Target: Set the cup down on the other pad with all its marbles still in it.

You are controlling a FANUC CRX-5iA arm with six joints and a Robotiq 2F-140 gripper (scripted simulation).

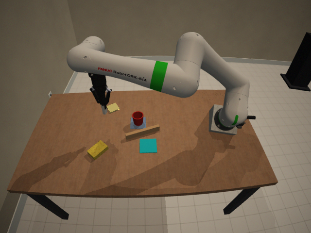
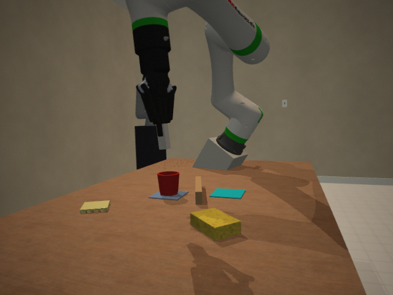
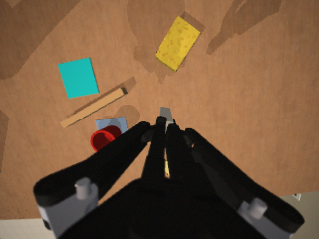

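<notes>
Right now my hand is 17 cm past the red cup, 10 cm to the left of it and 19 cm above it. The rest, counted from my hand: thick yellow sponge 3 cm ahead, 16 cm to the left, 20 cm below; wooden rail 21 cm behind, 1 cm to the right, 20 cm below; thin yellow sponge 4 cm ahead, 22 cm to the right, 21 cm below.
</notes>
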